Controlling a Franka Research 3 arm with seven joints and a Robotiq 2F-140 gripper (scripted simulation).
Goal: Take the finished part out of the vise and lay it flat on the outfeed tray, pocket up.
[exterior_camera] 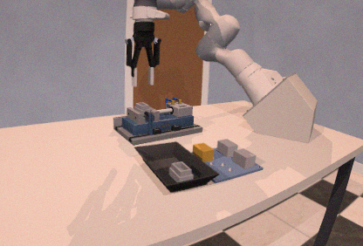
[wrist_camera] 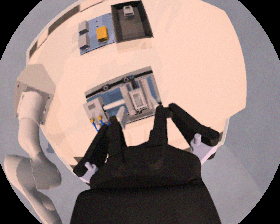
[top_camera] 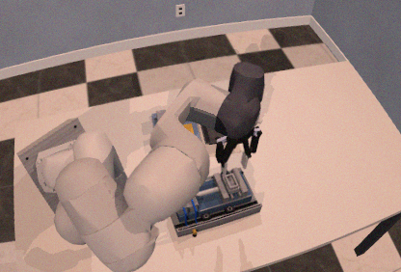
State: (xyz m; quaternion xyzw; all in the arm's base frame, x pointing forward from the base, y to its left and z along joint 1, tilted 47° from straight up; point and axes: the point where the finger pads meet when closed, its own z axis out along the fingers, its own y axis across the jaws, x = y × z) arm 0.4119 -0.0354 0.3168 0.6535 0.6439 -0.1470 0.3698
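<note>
My gripper is now 70 mm past the blue vise, 10 mm to the right of it and 180 mm above it. The rest, counted from my hand: blue fixture plate 40 mm behind, 360 mm to the left, 210 mm below; then yellow block 10 mm behind, 300 mm to the left, 190 mm below.
</note>
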